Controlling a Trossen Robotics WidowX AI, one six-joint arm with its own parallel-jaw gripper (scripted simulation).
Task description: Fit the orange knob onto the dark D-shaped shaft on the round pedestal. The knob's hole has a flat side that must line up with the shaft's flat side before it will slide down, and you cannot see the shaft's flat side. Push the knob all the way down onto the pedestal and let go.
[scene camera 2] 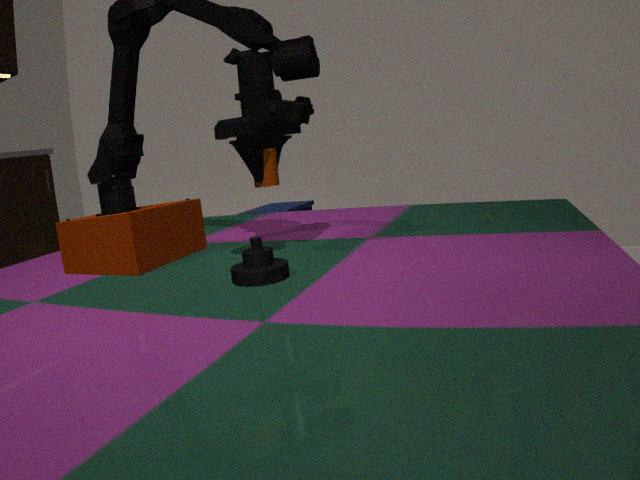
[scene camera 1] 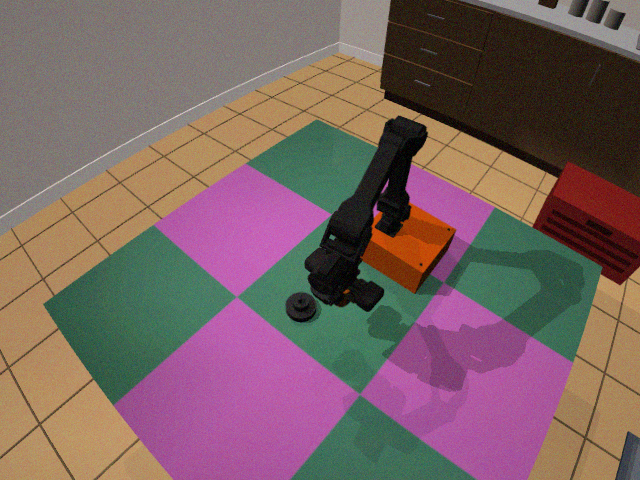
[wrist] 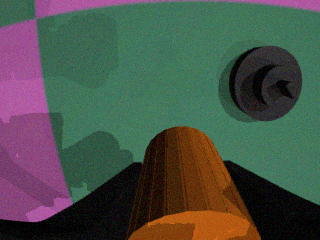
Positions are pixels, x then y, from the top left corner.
Scene:
my gripper: holds an orange knob (wrist: 183, 181)

